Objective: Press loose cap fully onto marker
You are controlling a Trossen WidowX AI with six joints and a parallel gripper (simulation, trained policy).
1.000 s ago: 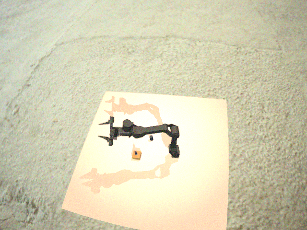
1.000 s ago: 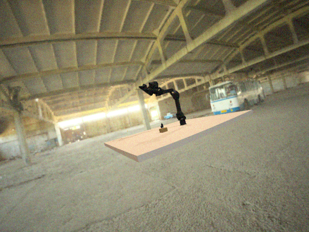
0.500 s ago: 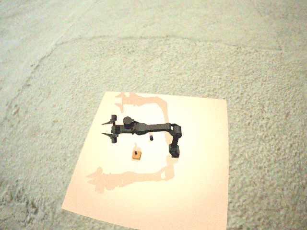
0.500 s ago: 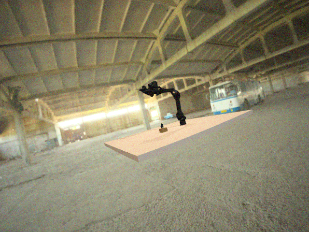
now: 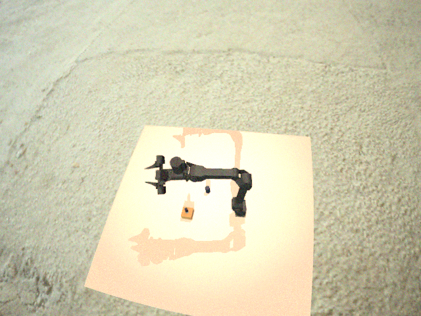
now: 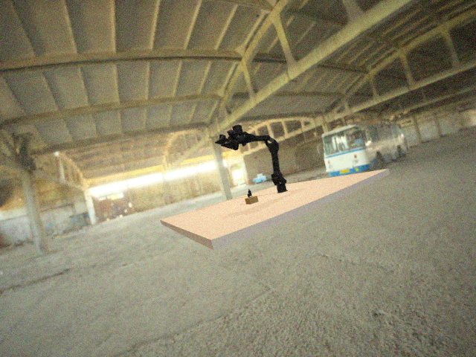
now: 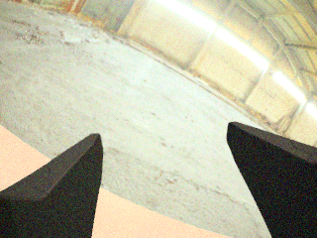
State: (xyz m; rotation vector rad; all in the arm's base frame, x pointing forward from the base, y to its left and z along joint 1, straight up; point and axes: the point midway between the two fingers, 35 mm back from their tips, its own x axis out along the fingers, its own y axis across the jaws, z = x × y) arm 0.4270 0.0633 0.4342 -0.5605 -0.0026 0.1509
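My gripper tip is now 240 mm past the dark cap, 190 mm to the left of it and 410 mm above it. Round my gripper tip: holder block (140 mm behind, 10 mm to the right, 410 mm below).
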